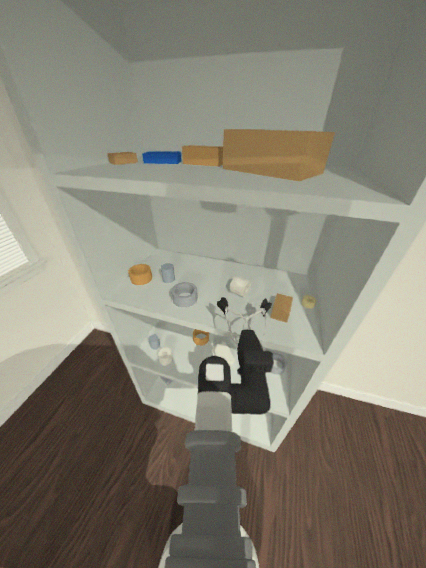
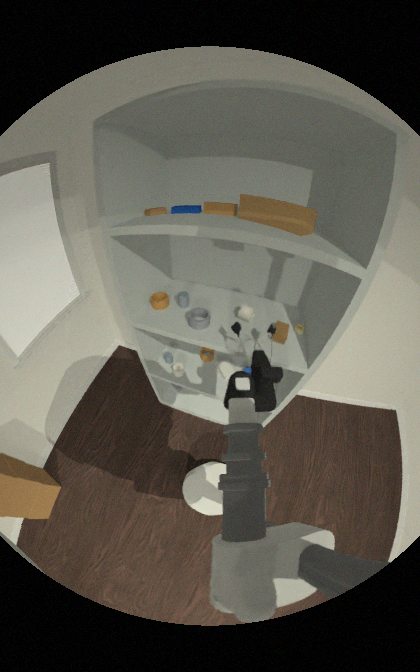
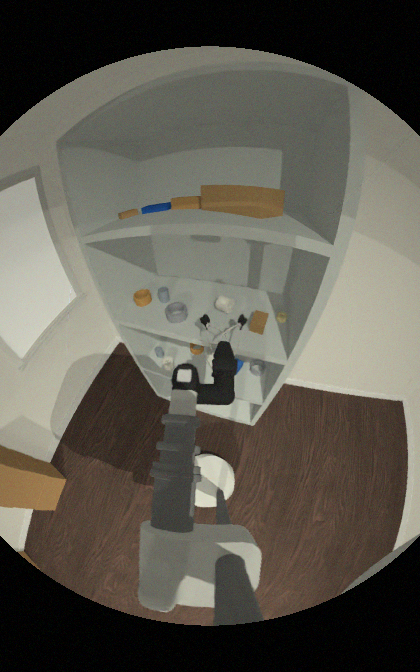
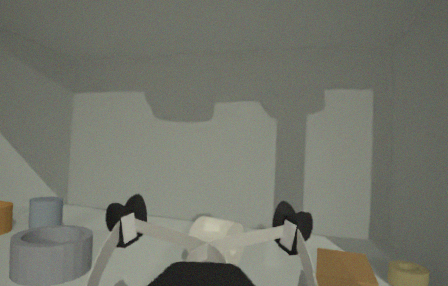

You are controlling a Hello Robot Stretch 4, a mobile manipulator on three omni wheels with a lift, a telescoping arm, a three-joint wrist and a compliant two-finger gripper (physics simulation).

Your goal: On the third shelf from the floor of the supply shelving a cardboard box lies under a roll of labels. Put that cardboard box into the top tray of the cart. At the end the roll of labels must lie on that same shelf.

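Places are measured from the robot's base along level axes (x ahead, y left, z up), in millimetres.
Pixels of known places: gripper, between the fingertips: (image 1: pixel 243 299) (image 4: pixel 210 215).
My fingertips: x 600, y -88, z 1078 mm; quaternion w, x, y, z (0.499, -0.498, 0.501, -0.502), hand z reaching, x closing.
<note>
For each thing: its top centre in the pictures, then the offset to it from my fingertips. Level surfaces: height alone.
- cardboard box, centre of its top: (image 4: pixel 343 263) (image 1: pixel 283 302) dz -65, dx +63, dy -157 mm
- third shelf, height of its surface: dz -115 mm
- orange ring, centre of its top: (image 1: pixel 139 269) dz -65, dx +256, dy +431 mm
- blue-grey cylinder, centre of its top: (image 4: pixel 47 199) (image 1: pixel 167 266) dz -45, dx +256, dy +305 mm
- grey ring, centre of its top: (image 4: pixel 53 234) (image 1: pixel 184 289) dz -67, dx +125, dy +214 mm
- small yellow roll, centre of its top: (image 4: pixel 408 267) (image 1: pixel 309 299) dz -90, dx +113, dy -279 mm
The cardboard box (image 1: pixel 282 307) (image 2: pixel 281 332) (image 3: pixel 258 322) (image 4: pixel 346 267) lies on the right part of the third shelf (image 1: pixel 215 272), with its top bare. The white roll of labels (image 1: pixel 240 286) (image 2: pixel 245 313) (image 3: pixel 224 303) (image 4: pixel 215 227) lies on its side on the same shelf, left of the box and further back, apart from it. My gripper (image 1: pixel 244 305) (image 2: pixel 254 329) (image 3: pixel 223 320) (image 4: pixel 210 215) is open and empty, over the front part of this shelf. It is in front of the roll and left of the box. The cart cannot be made out.
On the same shelf stand an orange ring (image 1: pixel 140 274), a blue-grey cylinder (image 1: pixel 168 273) and a grey ring (image 1: pixel 184 295) at left, and a small yellow roll (image 1: pixel 309 301) at the right wall. The upper shelf board (image 1: pixel 225 194) holds several boxes above. Small items lie below.
</note>
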